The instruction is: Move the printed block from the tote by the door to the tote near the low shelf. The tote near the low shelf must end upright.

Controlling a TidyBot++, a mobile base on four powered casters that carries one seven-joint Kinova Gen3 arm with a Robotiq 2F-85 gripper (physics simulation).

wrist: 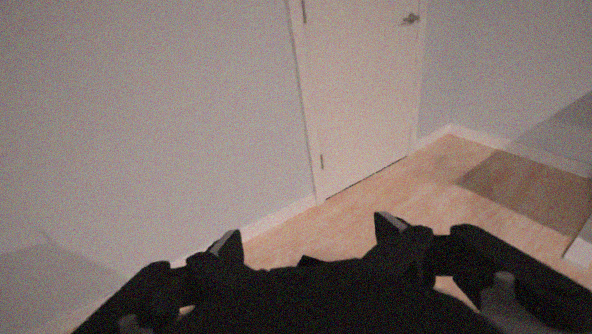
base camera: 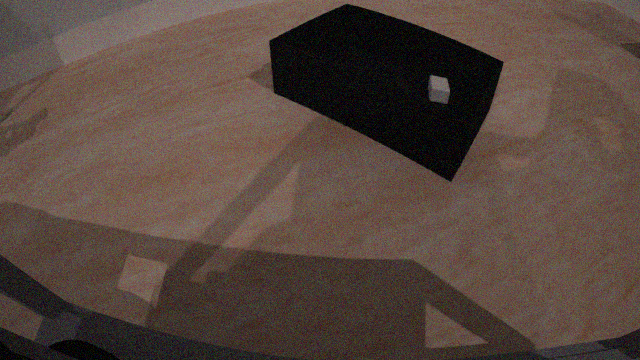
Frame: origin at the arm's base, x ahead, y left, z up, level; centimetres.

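Seen in the pictures: gripper, between the fingertips: (wrist: 308, 235).
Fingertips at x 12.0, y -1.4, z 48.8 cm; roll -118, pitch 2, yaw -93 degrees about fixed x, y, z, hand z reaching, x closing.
A point is followed by its place in that frame.
A black tote (base camera: 320, 75) {x 51.4, y 4.9, z -32.7 cm} stands on the floor ahead of the base, in the upper middle of the base camera view. A small pale block (base camera: 439, 90) {x 56.3, y -13.1, z -36.8 cm} shows inside it, toward its right end; its print cannot be made out. My gripper (wrist: 308, 235) {x 12.0, y -1.4, z 48.8 cm} is open, with its fingers wide apart and no object between them. It points toward the door and the floor. The tote and block do not show in the wrist view, and the gripper does not show in the base camera view. The tote near the low shelf does not show in either view.
A white door (wrist: 360, 95) {x 131.2, y -44.9, z 18.7 cm} with a handle stands beyond the gripper, set in a grey wall (wrist: 150, 125) {x 90.9, y 49.0, z 35.6 cm}. Walls meet in a corner right of the door. A white foot-like piece (wrist: 580, 252) lies at the right edge. Shadows cross the wooden floor (base camera: 150, 165) {x 40.1, y 28.4, z -39.6 cm}.
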